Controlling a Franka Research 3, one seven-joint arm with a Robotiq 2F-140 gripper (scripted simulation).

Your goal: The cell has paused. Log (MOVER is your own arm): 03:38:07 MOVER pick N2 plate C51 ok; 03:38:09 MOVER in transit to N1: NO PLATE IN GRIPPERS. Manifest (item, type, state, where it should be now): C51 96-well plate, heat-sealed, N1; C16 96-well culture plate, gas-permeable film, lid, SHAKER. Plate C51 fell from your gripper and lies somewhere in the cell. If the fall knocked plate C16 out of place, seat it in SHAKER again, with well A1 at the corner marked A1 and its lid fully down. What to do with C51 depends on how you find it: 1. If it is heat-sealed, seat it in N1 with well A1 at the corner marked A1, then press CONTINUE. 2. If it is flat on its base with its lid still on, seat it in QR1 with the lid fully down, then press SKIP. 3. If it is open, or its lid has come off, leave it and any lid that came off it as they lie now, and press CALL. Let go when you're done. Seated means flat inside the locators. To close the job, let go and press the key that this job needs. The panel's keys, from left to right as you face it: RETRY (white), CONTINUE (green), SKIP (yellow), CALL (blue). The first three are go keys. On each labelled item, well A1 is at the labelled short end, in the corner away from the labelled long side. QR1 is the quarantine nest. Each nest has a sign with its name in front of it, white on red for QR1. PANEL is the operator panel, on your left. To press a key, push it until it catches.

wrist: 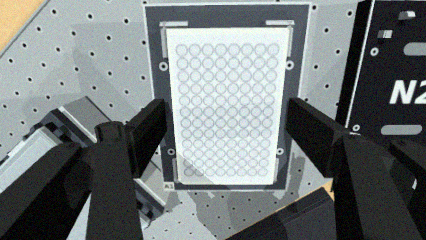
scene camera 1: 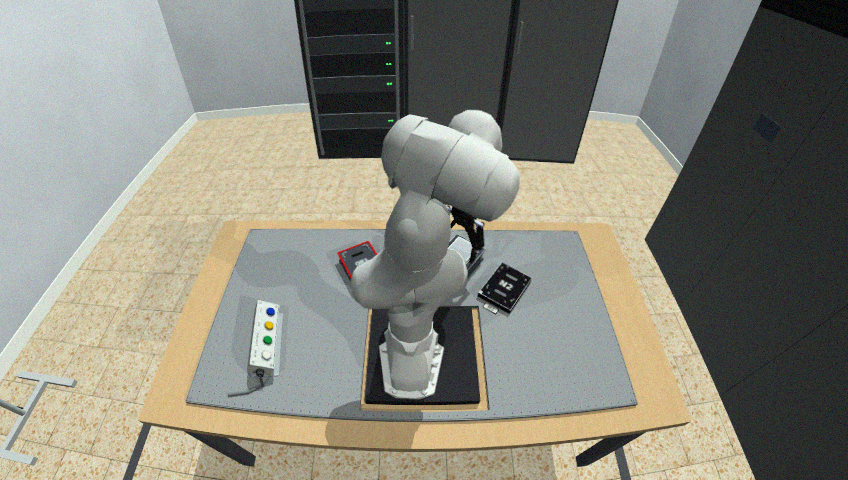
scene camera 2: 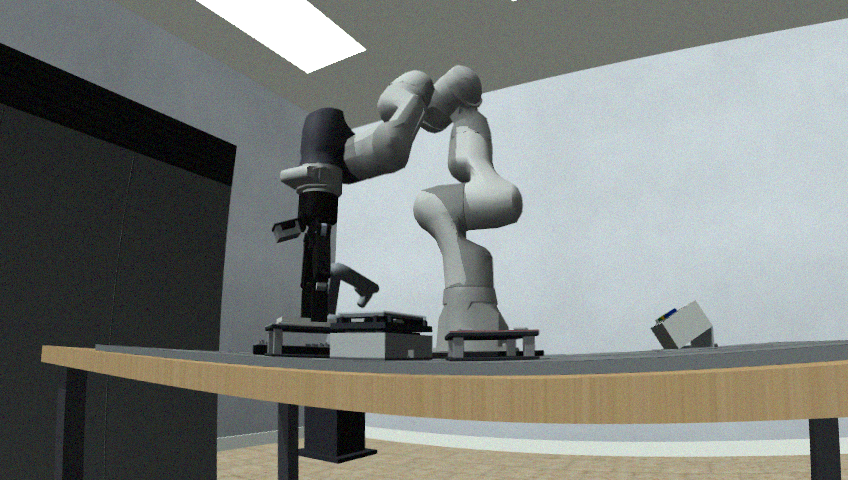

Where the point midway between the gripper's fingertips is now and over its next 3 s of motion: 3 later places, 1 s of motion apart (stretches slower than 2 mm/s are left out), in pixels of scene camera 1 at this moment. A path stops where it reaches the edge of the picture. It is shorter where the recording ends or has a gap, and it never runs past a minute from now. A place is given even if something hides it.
The gripper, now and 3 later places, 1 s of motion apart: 459,253; 460,239; 460,239; 417,230
